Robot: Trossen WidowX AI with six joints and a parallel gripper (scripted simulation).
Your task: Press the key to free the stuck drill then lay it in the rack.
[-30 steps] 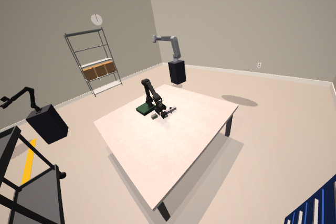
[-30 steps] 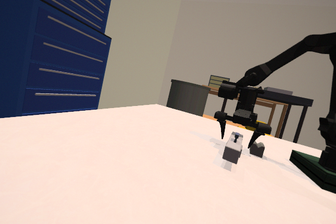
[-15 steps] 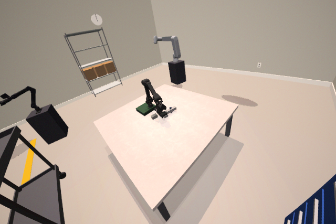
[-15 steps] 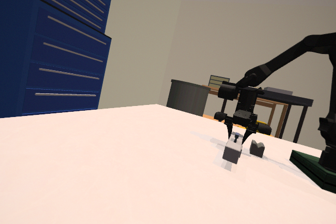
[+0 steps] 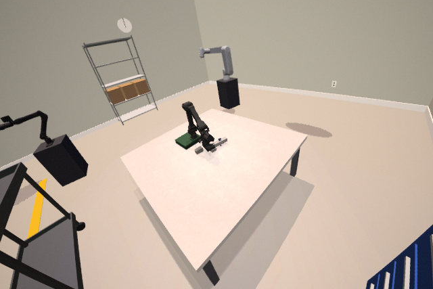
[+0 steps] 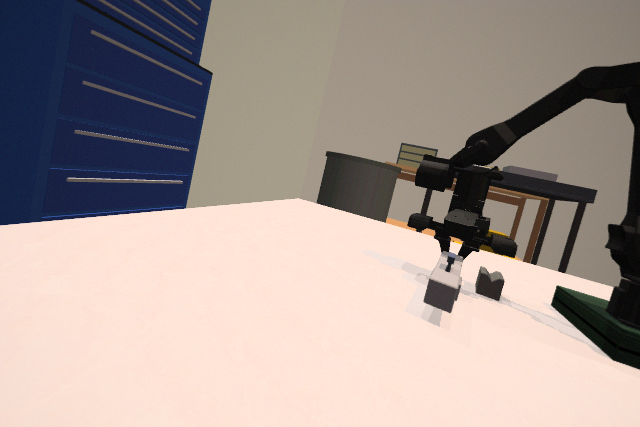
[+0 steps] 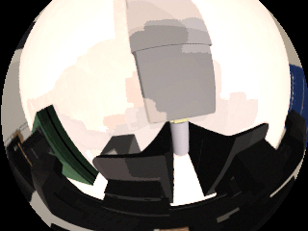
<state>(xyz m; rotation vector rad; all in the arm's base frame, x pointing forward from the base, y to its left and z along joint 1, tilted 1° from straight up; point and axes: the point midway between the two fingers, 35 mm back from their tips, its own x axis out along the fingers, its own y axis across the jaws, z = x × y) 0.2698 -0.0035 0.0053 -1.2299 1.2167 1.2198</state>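
Now: the pale yellow drill 50 mm to the left of my gripper tip and 30 mm above it. Also, from my gripper tip: grey holder block: 110 mm to the left, 20 mm above; dark grey v-notched block: 70 mm behind, 50 mm to the right; small dark blue key: 140 mm to the left, 30 mm above.
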